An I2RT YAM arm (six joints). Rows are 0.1 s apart.
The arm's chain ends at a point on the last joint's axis. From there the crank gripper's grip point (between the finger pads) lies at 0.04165 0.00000 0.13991 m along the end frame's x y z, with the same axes.
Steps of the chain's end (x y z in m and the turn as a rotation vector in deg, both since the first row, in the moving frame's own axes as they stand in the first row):
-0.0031, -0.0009, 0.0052, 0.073, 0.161, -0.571
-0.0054, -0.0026, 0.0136, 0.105, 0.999, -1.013
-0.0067, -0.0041, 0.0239, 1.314, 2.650, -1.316
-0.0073, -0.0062, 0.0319, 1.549, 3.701, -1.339
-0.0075, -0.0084, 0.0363, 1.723, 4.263, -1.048
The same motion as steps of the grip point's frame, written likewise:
-0.0027, -0.0015, 0.0051, 0.073, 0.161, -0.571
-0.0030, -0.0036, 0.0129, 0.105, 0.999, -1.013
-0.0003, -0.0083, 0.0218, 1.314, 2.650, -1.316
0.0016, -0.0110, 0.0289, 1.549, 3.701, -1.339
0.0027, -0.0134, 0.0327, 1.723, 4.263, -1.048

